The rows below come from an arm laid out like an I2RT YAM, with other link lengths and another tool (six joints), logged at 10 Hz.
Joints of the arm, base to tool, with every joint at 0 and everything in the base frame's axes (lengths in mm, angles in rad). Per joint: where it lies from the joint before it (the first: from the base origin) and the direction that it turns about. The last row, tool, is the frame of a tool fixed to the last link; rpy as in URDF.
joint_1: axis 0 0 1 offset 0 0 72.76
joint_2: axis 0 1 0 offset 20.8 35.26 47.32
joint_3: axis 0 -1 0 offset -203.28 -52.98 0
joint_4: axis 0 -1 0 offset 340.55 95.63 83.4
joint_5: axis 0 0 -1 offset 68.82 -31.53 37.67
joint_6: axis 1 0 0 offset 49.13 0 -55.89
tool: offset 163 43 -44 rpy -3.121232 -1.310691 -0.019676
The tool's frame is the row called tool.
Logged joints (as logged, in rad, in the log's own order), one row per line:
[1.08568, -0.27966, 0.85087, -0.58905, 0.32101, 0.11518]
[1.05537, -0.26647, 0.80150, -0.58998, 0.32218, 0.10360]
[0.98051, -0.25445, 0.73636, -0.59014, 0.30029, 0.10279]
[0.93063, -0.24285, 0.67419, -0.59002, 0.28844, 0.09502]
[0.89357, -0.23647, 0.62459, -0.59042, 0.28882, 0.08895]
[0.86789, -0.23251, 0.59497, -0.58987, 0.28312, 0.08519]
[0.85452, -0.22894, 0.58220, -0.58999, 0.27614, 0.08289]
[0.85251, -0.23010, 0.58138, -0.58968, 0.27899, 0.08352]
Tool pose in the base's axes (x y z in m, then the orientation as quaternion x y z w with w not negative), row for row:
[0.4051, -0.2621, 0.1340, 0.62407, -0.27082, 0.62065, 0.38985]
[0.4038, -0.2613, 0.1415, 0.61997, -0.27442, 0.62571, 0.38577]
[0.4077, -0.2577, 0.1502, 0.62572, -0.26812, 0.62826, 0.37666]
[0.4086, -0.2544, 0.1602, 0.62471, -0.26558, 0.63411, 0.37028]
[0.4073, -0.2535, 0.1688, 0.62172, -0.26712, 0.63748, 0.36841]
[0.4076, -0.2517, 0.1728, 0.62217, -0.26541, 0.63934, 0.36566]
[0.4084, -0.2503, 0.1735, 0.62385, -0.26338, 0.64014, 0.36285]
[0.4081, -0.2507, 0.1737, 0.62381, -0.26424, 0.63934, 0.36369]
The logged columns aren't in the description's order. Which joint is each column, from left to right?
Columns, left to right: joint_4, joint_6, joint_2, joint_1, joint_5, joint_3.
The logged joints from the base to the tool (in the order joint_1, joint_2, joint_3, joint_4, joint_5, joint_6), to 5 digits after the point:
[-0.58905, 0.85087, 0.11518, 1.08568, 0.32101, -0.27966]
[-0.58998, 0.80150, 0.10360, 1.05537, 0.32218, -0.26647]
[-0.59014, 0.73636, 0.10279, 0.98051, 0.30029, -0.25445]
[-0.59002, 0.67419, 0.09502, 0.93063, 0.28844, -0.24285]
[-0.59042, 0.62459, 0.08895, 0.89357, 0.28882, -0.23647]
[-0.58987, 0.59497, 0.08519, 0.86789, 0.28312, -0.23251]
[-0.58999, 0.58220, 0.08289, 0.85452, 0.27614, -0.22894]
[-0.58968, 0.58138, 0.08352, 0.85251, 0.27899, -0.23010]

